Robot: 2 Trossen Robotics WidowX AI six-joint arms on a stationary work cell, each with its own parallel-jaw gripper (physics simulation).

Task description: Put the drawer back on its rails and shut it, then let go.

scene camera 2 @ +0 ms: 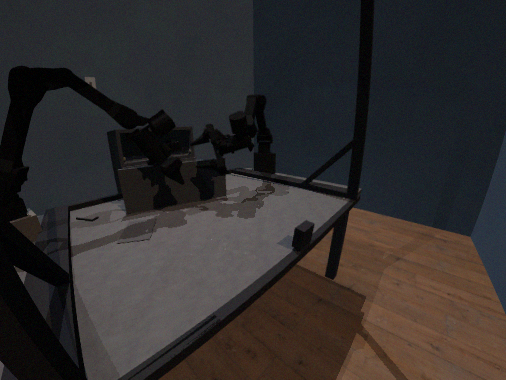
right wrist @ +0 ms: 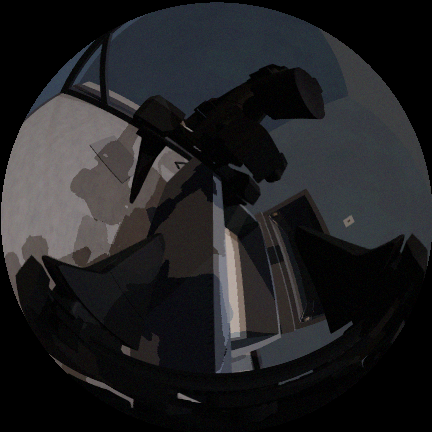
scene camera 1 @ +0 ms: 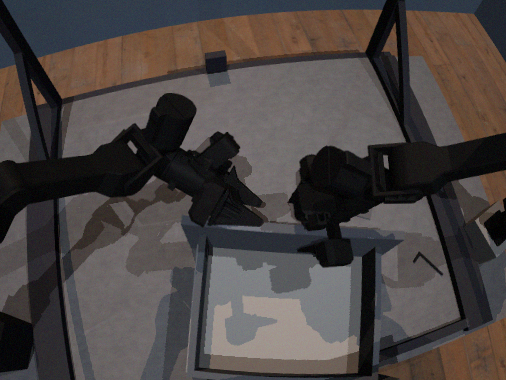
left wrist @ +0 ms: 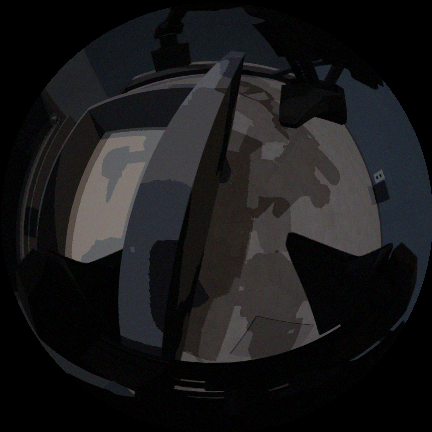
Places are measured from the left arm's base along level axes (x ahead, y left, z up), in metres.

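Pixels of known places: left gripper, between the fingertips: (scene camera 2: 178, 181) (right wrist: 163, 216) (left wrist: 226, 240); right gripper, between the fingertips: (scene camera 2: 193, 155) (right wrist: 231, 236) (scene camera 1: 261, 213) (left wrist: 247, 56); left arm's base, origin of its link: (scene camera 2: 11, 217) (right wrist: 189, 125) (scene camera 1: 498, 228); right arm's base, origin of its link: (scene camera 2: 264, 152) (left wrist: 169, 45).
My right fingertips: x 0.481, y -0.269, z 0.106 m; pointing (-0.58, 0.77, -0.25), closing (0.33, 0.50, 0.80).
Ahead of a thing's pixels: the offset from my right fingertips to its top centre. "*": to the spot under its first point.
The grey drawer (scene camera 1: 290, 240) (scene camera 2: 140, 190) (left wrist: 165, 160) (right wrist: 218, 260) is upright and open-topped, its wide front panel facing away from the cabinet (scene camera 2: 115, 155) (right wrist: 311, 200). Whether it sits on the rails is hidden. My left gripper (scene camera 1: 300, 225) (left wrist: 226, 240) is open at the top of the front panel, one finger over the drawer's inside and one on the outer side. My right gripper (scene camera 1: 264, 213) (right wrist: 231, 236) is open beside the panel's top edge, farther left in scene camera 1. In the right wrist view the panel's edge runs between its fingers. Neither gripper holds anything.
A small dark block @(dz -0.120, dx -0.124, dy -0.425 m) (scene camera 1: 216, 62) (scene camera 2: 303, 236) stands at the table's edge. A thin bent rod @(dz -0.172, dx -0.300, dy +0.244 m) (scene camera 1: 431, 264) (scene camera 2: 87, 218) and a flat grey square @(* dz -0.175, dx -0.257, dy +0.002 m) (scene camera 2: 137, 230) (left wrist: 272, 334) (right wrist: 112, 160) lie on the table. Dark frame posts (scene camera 2: 363, 100) rise at the table's edge. The two arms are close together.
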